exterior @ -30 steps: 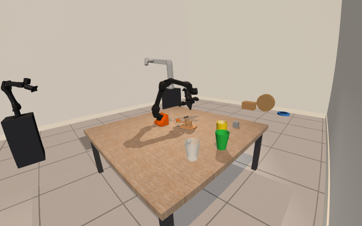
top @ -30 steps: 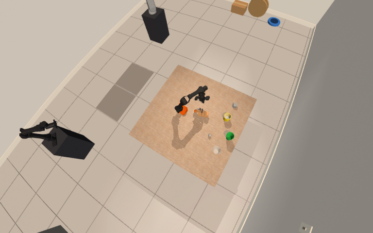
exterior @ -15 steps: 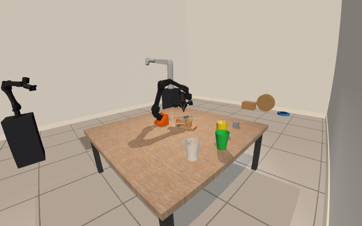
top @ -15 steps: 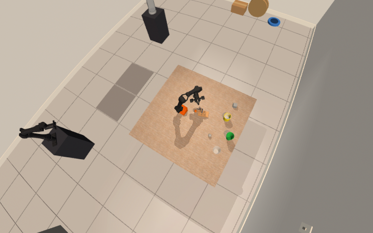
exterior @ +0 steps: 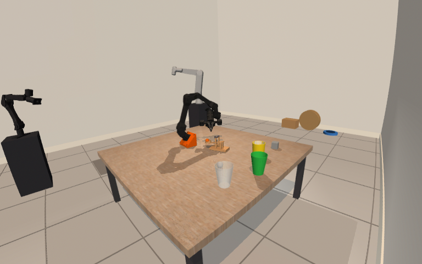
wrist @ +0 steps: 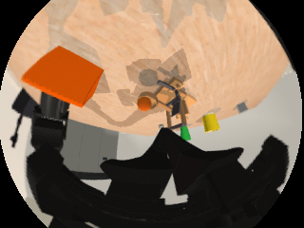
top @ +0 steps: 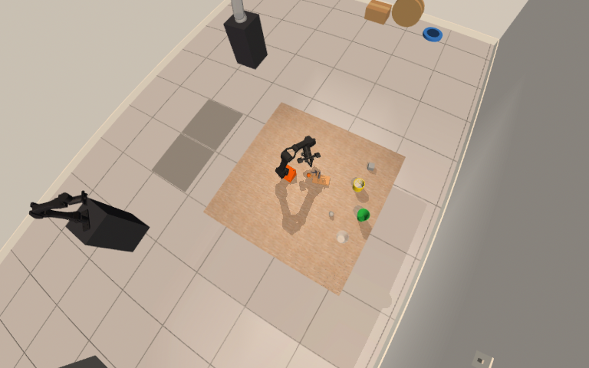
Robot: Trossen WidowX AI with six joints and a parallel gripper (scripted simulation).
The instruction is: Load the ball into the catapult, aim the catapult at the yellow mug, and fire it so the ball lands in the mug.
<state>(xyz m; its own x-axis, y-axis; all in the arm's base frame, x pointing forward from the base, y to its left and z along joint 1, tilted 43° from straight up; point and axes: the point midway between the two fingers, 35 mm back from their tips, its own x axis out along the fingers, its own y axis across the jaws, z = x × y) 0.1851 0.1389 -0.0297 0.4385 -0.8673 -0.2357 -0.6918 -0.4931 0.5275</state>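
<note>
My gripper tip is now 5 cm to the left of the orange ball and 7 cm above it. From my gripper tip the other things lie so: catapult: 6 cm ahead, 2 cm to the right, 8 cm below; grey cube: 43 cm ahead, 29 cm to the left, 10 cm below; yellow mug: 40 cm ahead, 7 cm to the left, 10 cm below.
</note>
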